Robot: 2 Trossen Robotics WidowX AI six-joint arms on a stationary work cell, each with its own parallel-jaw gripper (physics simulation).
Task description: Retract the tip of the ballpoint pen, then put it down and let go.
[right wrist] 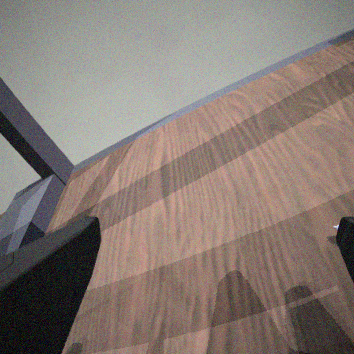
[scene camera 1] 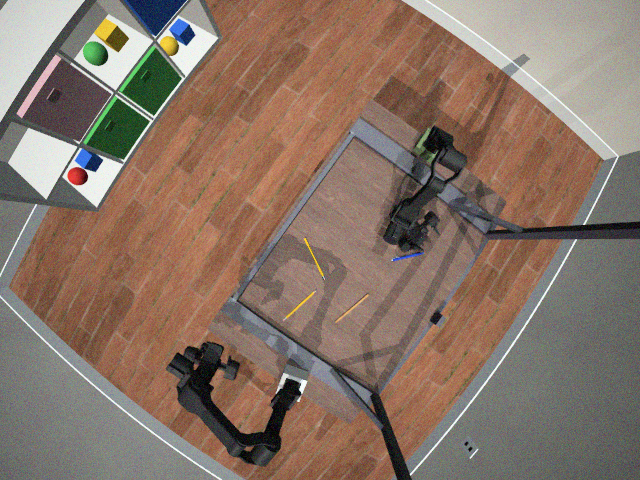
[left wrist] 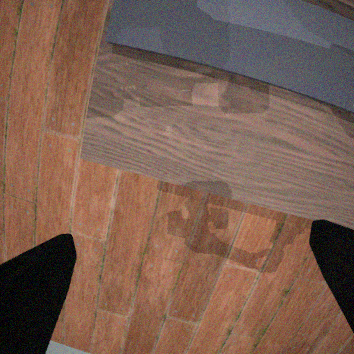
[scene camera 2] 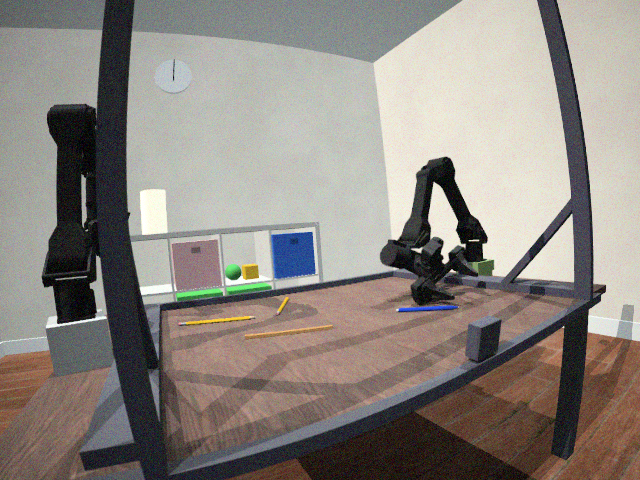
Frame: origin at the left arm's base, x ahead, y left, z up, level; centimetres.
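Seen in the pictures: left gripper, between the fingertips: (left wrist: 193,240); right gripper, between the fingertips: (right wrist: 221,229) (scene camera 1: 431,242) (scene camera 2: 466,286); left arm's base, origin of its link: (scene camera 1: 291,387) (scene camera 2: 76,317); right arm's base, origin of its link: (scene camera 1: 432,143) (scene camera 2: 474,260).
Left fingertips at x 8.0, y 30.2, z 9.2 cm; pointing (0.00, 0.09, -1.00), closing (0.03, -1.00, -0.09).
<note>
Offsets run from my left fingertips to a thing's top centre. "pt": to the spot under its first point.
The blue ballpoint pen {dx +57.5, dy -57.2, dz -16.3 cm} (scene camera 1: 407,256) (scene camera 2: 427,308) lies on the table, its pale tip toward the picture's left in both scene views. In the right wrist view a small bright bit of the pen {pt dx +61.2, dy -63.2, dz -16.8 cm} (right wrist: 336,227) shows beside the right-hand finger; the rest is hidden there. Whether the tip is out is too small to tell. My right gripper (scene camera 1: 424,236) (scene camera 2: 461,284) (right wrist: 221,229) is open and empty, low over the table close to the pen. My left gripper (scene camera 1: 212,360) (left wrist: 193,240) is open and empty, off the table's side; a post hides it in scene camera 2.
Two yellow pencils {dx +43.2, dy -21.4, dz -16.6 cm} (scene camera 1: 314,258) {dx +23.3, dy -22.2, dz -16.4 cm} (scene camera 1: 299,305) (scene camera 2: 217,320) (scene camera 2: 282,305) and an orange stick {dx +29.4, dy -42.7, dz -16.6 cm} (scene camera 1: 352,308) (scene camera 2: 288,332) lie on the table. A dark block {dx +37.1, dy -78.4, dz -11.6 cm} (scene camera 1: 436,317) (scene camera 2: 482,339) stands at the front rim. Frame posts (scene camera 2: 113,155) (scene camera 2: 568,129) rise at the sides.
</note>
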